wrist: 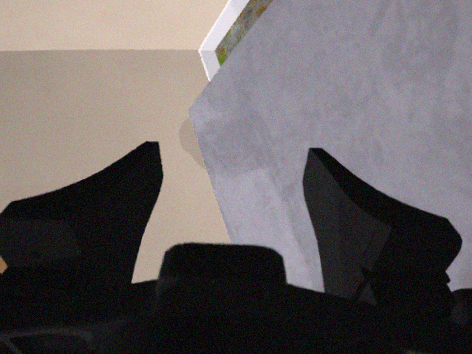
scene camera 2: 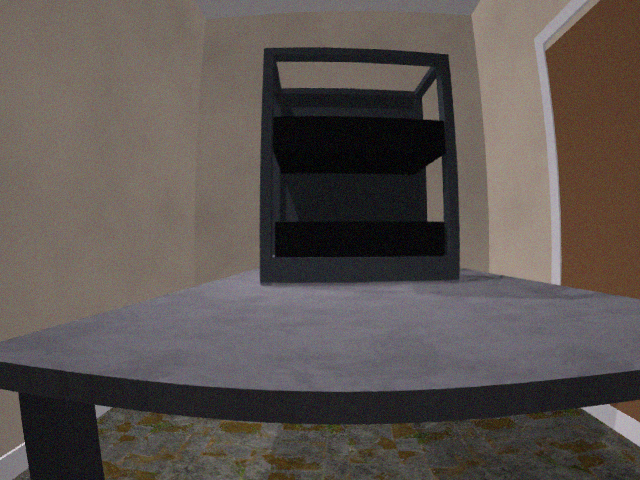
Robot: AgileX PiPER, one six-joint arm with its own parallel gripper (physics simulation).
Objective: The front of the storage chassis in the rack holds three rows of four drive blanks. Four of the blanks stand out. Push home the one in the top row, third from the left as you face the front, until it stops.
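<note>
The rack (scene camera 2: 267, 170) stands at the far end of the table in the scene view. It holds two black boxes, an upper one (scene camera 2: 356, 144) and a lower one (scene camera 2: 359, 239). I cannot tell which is the storage chassis, and no drive blanks can be made out on them. The rack does not show in the wrist view. My gripper (wrist: 233, 162) is open, its two dark fingers wide apart with nothing between them. The gripper does not show in the scene view, so its place relative to the rack cannot be told.
The grey table top (scene camera 2: 310, 335) (wrist: 350, 100) reaches from the rack to the front edge in the scene view. Beige walls (scene camera 2: 103, 155) (wrist: 90, 110) stand around it. A brown door (scene camera 2: 599, 180) with a white frame is at the right. The patterned floor (scene camera 2: 330, 449) lies below.
</note>
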